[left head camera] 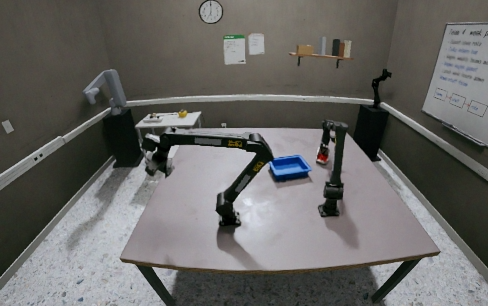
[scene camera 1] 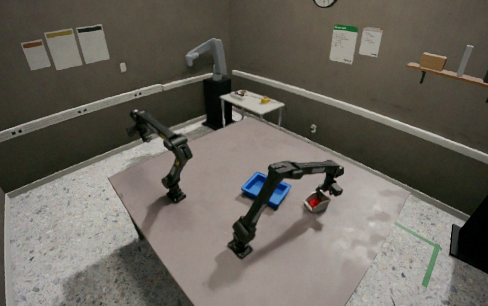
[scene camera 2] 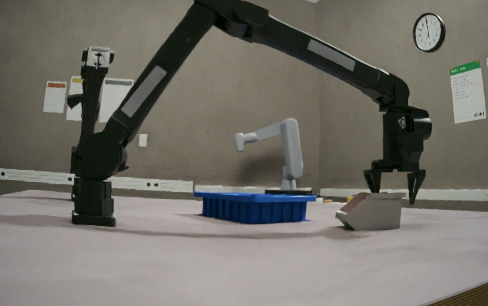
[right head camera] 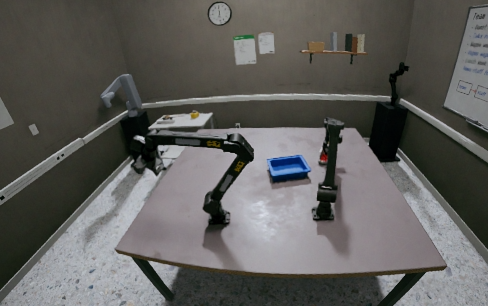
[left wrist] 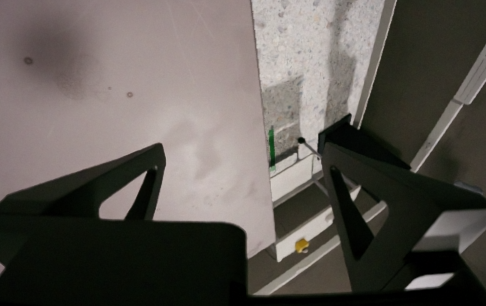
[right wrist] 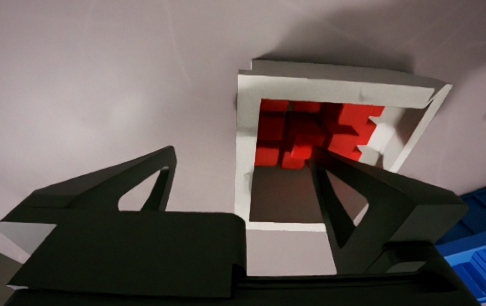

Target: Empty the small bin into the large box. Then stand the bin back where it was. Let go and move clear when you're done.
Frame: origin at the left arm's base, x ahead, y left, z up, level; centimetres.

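Seen in the pictures: left gripper, fingertip midpoint: [left head camera: 157,172] [scene camera 1: 146,137] [right head camera: 150,171] [left wrist: 243,151]; right gripper, fingertip midpoint: [left head camera: 322,151] [scene camera 1: 324,197] [scene camera 2: 394,205] [right head camera: 326,151] [right wrist: 243,153]; left arm's base, origin of the base link: [left head camera: 229,219] [scene camera 1: 176,196] [right head camera: 219,218]; right arm's base, origin of the base link: [left head camera: 328,211] [scene camera 1: 240,247] [scene camera 2: 94,221] [right head camera: 322,214].
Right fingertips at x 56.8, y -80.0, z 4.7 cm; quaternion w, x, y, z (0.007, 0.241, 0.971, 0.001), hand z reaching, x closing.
Pixels of each thing's middle, then the offset from my right fingertips to it. Level surfaces: height alone.
- small bin, body centre: [right wrist: 332,142] [scene camera 2: 369,210] [scene camera 1: 316,201] [left head camera: 322,156] dy +2.7, dx -5.9, dz -0.9 cm
- large blue box, body centre: [right wrist: 436,267] [scene camera 2: 252,206] [scene camera 1: 266,190] [right head camera: 288,168] [left head camera: 288,167] dy +34.7, dx -16.3, dz -1.5 cm
- table, its level: dz -4.7 cm
The small bin [scene camera 1: 321,206] [scene camera 2: 372,215] [right wrist: 246,115], light grey, stands upright on the table. Several red cubes [scene camera 1: 314,202] [right wrist: 300,132] lie inside it. The large blue box [left head camera: 291,175] [right head camera: 290,175] [scene camera 2: 255,209] [right wrist: 470,245] stands to its left in the scene camera views; no cubes show inside it. My right gripper [scene camera 2: 393,197] [right wrist: 243,153] is open and points down at the bin. One finger is over or inside the bin, the other outside, with the bin's rear rim between them. My left gripper [left wrist: 243,151] is open and empty, high near the table's left edge.
The table [left head camera: 280,245] carries both arm bases. A white side table [left head camera: 187,120] [scene camera 1: 255,106] with small items stands beyond the far edge. A grey arm [left head camera: 115,87] on a black pedestal stands at the back left, and a black pedestal [left head camera: 372,132] at the back right.
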